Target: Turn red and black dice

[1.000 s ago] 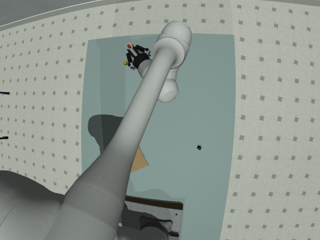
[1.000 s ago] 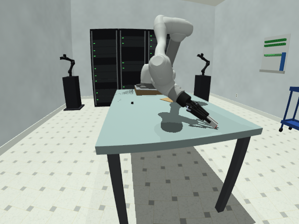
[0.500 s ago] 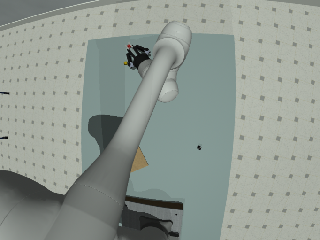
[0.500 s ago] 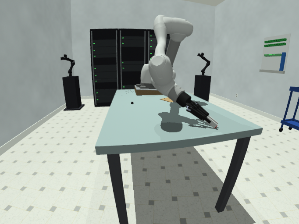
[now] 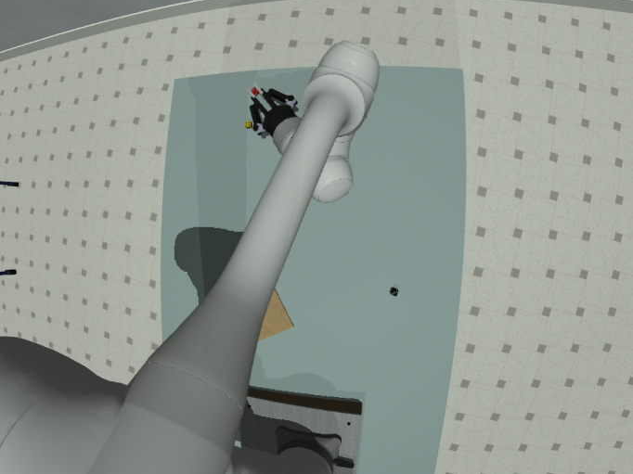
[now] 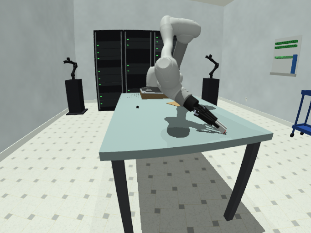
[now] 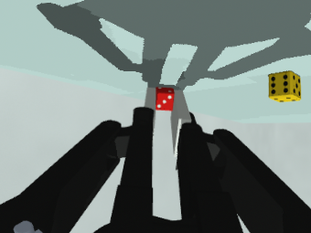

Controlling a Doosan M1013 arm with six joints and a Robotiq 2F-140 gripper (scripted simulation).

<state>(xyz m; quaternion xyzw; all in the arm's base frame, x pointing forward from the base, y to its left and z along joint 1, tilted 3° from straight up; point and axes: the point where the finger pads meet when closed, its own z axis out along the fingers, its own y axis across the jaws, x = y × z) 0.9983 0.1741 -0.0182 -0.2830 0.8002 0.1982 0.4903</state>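
Now: hand 8 cm past the yellow die, 3 cm to the right of it and 2 cm above it. The rest, counted from my hand: black die: 51 cm behind, 37 cm to the right, 2 cm below; then tan mat: 60 cm behind, 3 cm below, 2 cm to the right; then red die: 2 cm below, 2 cm ahead, 1 cm to the left.
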